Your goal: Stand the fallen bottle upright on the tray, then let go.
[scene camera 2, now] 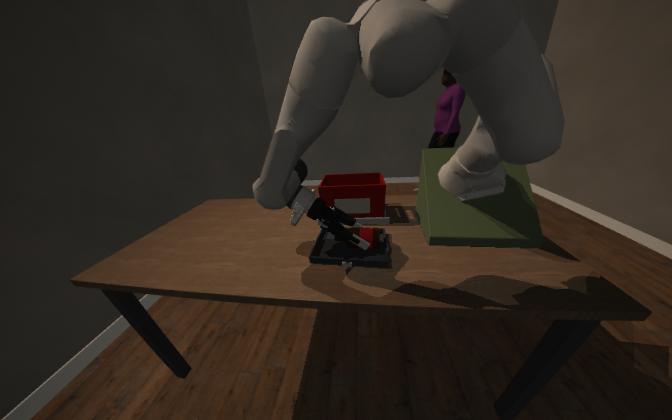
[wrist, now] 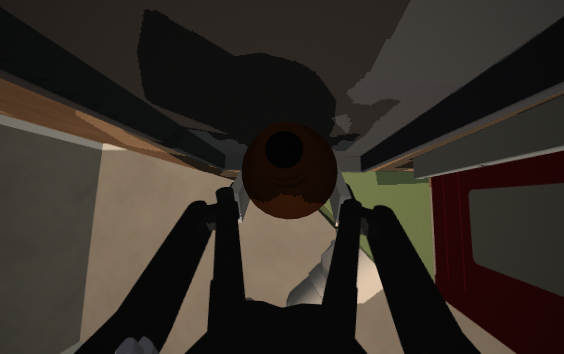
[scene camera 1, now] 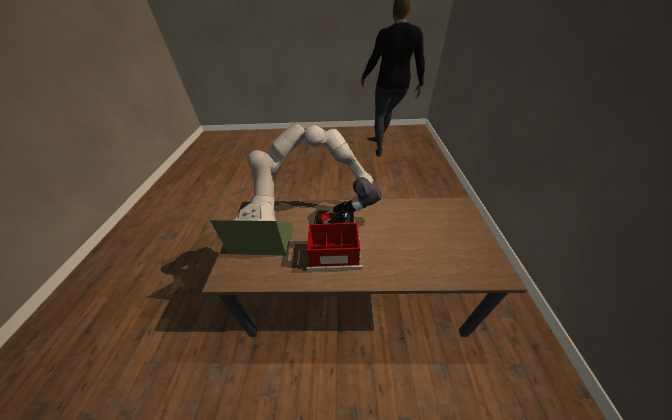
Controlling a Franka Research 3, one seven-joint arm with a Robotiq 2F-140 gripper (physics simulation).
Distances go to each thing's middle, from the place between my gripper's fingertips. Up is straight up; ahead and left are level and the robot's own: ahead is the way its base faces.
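Position relative to the brown bottle point(wrist: 289, 171): my gripper is 1 cm below it and 4 cm short of it.
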